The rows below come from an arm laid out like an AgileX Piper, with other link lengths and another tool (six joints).
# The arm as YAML. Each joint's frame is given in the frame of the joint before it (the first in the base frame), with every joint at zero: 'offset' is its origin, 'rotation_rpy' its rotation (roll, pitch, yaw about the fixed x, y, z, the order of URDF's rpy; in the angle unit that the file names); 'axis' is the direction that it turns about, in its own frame. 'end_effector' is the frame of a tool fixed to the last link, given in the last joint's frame.
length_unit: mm
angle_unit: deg
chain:
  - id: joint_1
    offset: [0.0, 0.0, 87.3]
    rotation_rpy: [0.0, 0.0, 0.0]
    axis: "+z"
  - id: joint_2
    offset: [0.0, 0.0, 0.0]
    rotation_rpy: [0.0, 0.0, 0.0]
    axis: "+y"
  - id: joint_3
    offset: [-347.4, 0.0, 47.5]
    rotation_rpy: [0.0, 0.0, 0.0]
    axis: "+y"
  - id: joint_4
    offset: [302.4, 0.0, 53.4]
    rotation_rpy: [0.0, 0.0, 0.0]
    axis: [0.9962, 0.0, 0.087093]
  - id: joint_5
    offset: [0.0, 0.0, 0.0]
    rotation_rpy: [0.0, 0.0, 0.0]
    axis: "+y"
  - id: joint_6
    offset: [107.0, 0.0, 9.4]
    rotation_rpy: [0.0, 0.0, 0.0]
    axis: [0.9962, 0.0, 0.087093]
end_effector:
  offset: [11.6, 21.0, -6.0]
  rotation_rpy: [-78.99, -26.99, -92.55]
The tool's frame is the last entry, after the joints.
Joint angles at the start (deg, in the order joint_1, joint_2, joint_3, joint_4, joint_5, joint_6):
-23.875, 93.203, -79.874, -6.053, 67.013, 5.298
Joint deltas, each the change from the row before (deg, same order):
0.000, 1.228, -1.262, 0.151, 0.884, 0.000
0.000, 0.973, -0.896, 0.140, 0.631, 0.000
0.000, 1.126, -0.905, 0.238, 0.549, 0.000
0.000, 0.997, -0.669, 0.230, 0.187, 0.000
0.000, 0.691, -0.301, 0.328, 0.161, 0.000
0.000, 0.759, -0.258, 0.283, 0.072, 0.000
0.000, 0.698, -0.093, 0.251, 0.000, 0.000
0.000, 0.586, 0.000, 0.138, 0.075, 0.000
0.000, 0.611, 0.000, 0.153, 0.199, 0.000
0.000, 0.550, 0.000, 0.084, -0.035, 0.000
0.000, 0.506, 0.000, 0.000, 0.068, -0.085
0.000, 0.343, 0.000, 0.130, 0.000, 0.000
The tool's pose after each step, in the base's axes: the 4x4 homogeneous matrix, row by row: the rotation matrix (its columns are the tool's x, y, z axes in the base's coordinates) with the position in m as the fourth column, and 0 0 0 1 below. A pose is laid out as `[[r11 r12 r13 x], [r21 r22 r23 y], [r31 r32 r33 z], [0 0 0 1]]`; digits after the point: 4 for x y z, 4 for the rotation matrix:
[[-0.0256 -0.9619 0.2720 0.3734], [-0.9829 -0.0254 -0.1824 -0.1544], [0.1823 -0.2721 -0.9448 0.2946], [0 0 0 1]]
[[-0.0252 -0.9647 0.2620 0.3775], [-0.9841 -0.0221 -0.1761 -0.1559], [0.1757 -0.2623 -0.9489 0.2926], [0 0 0 1]]
[[-0.0249 -0.9675 0.2516 0.3823], [-0.9856 -0.0183 -0.1679 -0.1576], [0.1670 -0.2522 -0.9532 0.2896], [0 0 0 1]]
[[-0.0248 -0.9692 0.2451 0.3868], [-0.9868 -0.0156 -0.1612 -0.1591], [0.1601 -0.2459 -0.9560 0.2861], [0 0 0 1]]
[[-0.0249 -0.9708 0.2387 0.3896], [-0.9882 -0.0123 -0.1529 -0.1596], [0.1513 -0.2397 -0.9590 0.2828], [0 0 0 1]]
[[-0.0247 -0.9725 0.2317 0.3927], [-0.9894 -0.0094 -0.1449 -0.1604], [0.1431 -0.2328 -0.9619 0.2787], [0 0 0 1]]
[[-0.0244 -0.9743 0.2240 0.3952], [-0.9905 -0.0067 -0.1372 -0.1609], [0.1352 -0.2252 -0.9649 0.2741], [0 0 0 1]]
[[-0.0237 -0.9764 0.2146 0.3969], [-0.9914 -0.0047 -0.1307 -0.1614], [0.1287 -0.2159 -0.9679 0.2697], [0 0 0 1]]
[[-0.0230 -0.9789 0.2030 0.3984], [-0.9924 -0.0022 -0.1231 -0.1617], [0.1209 -0.2043 -0.9714 0.2651], [0 0 0 1]]
[[-0.0223 -0.9804 0.1955 0.4001], [-0.9930 -0.0010 -0.1183 -0.1623], [0.1162 -0.1968 -0.9735 0.2610], [0 0 0 1]]
[[-0.0199 -0.9822 0.1866 0.4013], [-0.9935 -0.0016 -0.1142 -0.1629], [0.1125 -0.1877 -0.9758 0.2572], [0 0 0 1]]
[[-0.0199 -0.9831 0.1821 0.4023], [-0.9939 -0.0003 -0.1100 -0.1630], [0.1082 -0.1832 -0.9771 0.2546], [0 0 0 1]]

